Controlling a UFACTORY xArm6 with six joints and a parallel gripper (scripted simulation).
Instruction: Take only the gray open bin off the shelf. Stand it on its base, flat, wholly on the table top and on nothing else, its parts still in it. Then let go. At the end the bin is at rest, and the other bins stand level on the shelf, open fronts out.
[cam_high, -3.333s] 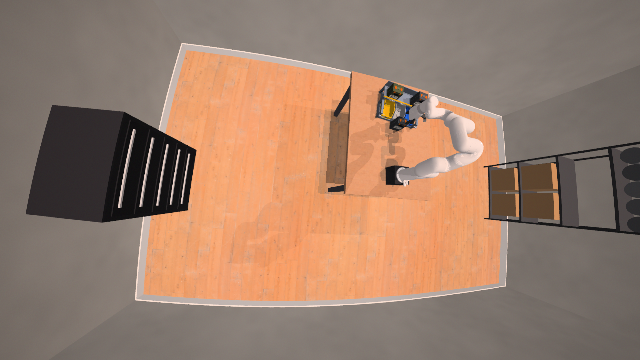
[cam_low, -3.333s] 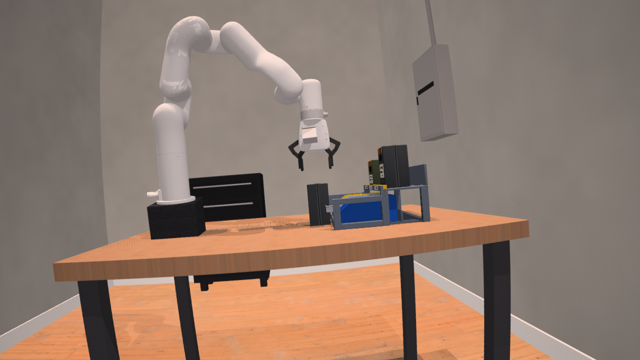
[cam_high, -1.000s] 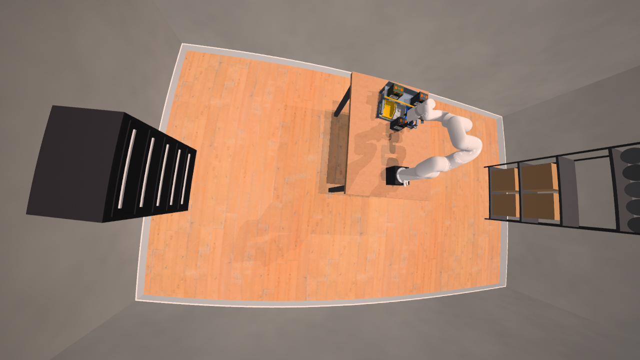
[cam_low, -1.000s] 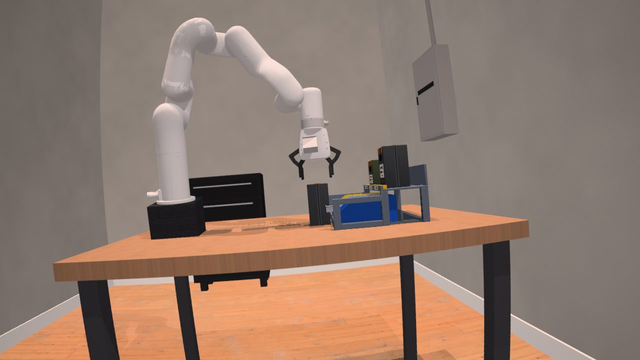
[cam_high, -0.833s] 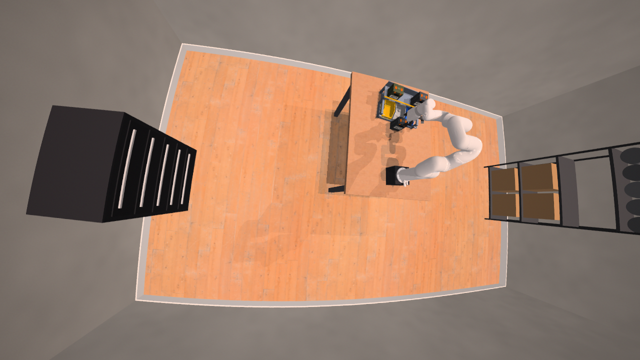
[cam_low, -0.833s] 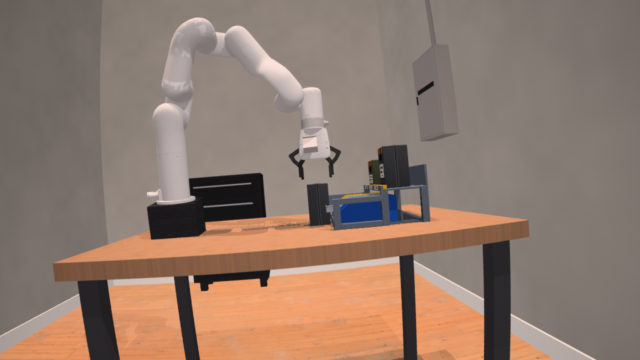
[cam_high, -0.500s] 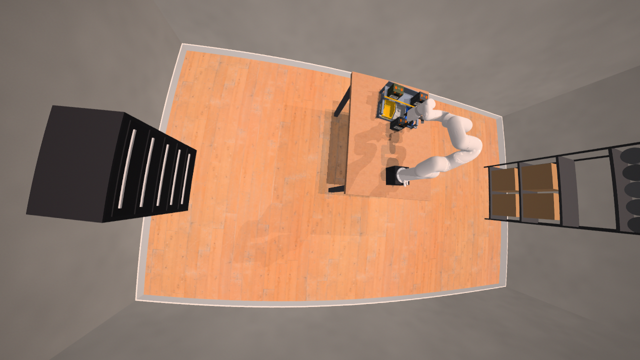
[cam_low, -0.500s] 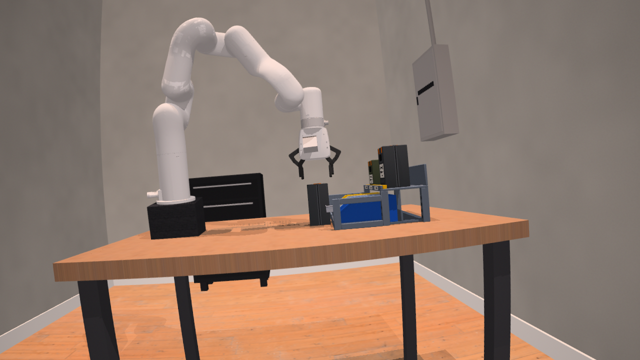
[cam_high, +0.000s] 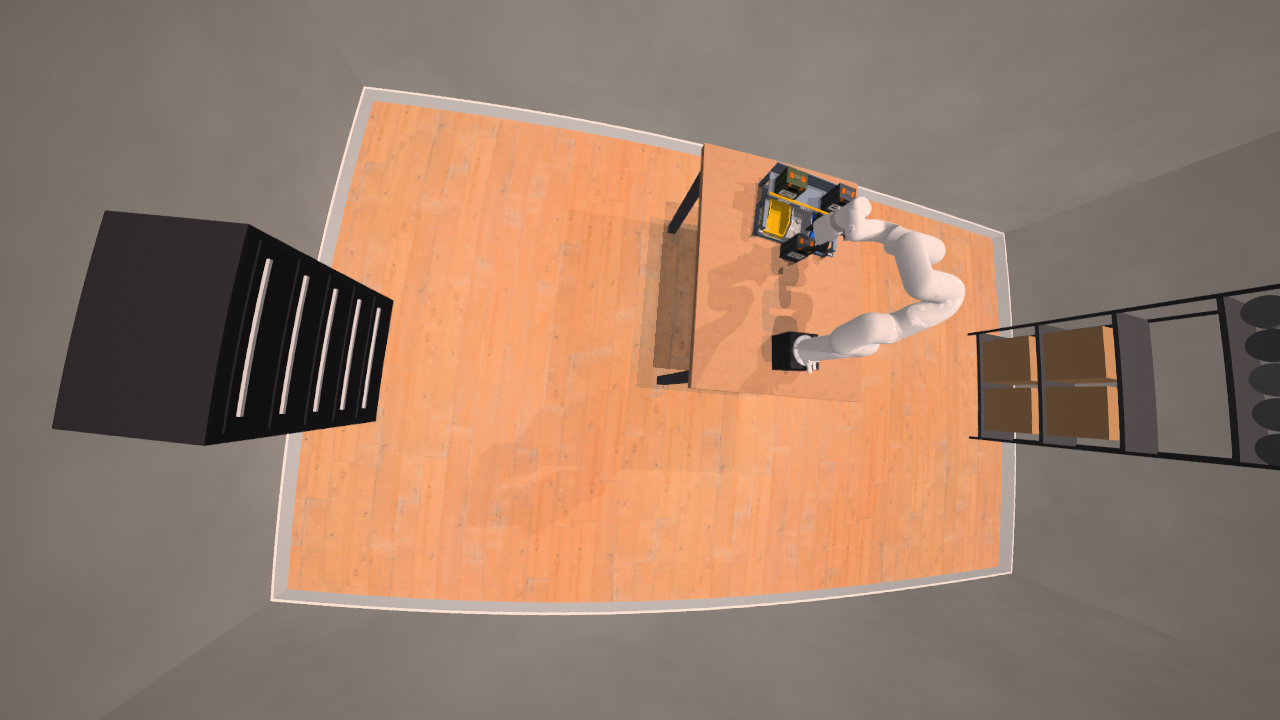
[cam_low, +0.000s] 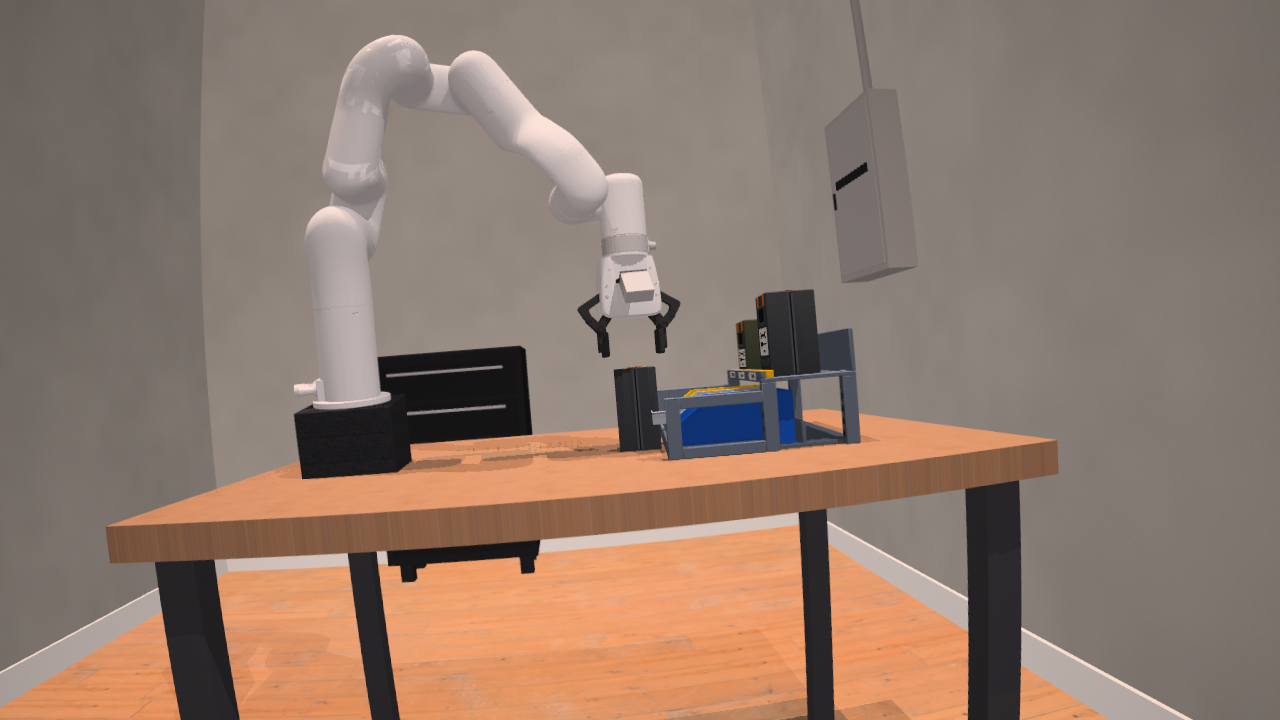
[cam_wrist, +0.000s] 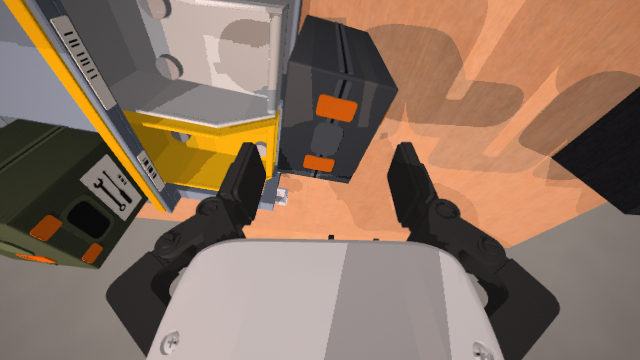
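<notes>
Now: the black box 9 cm below my hand. The rest, counted from my hand: blue bin: 10 cm ahead, 14 cm to the right, 12 cm below; gray open bin: 13 cm ahead, 4 cm to the right, 12 cm below; yellow bin: 16 cm ahead, 7 cm to the left, 12 cm below.
</notes>
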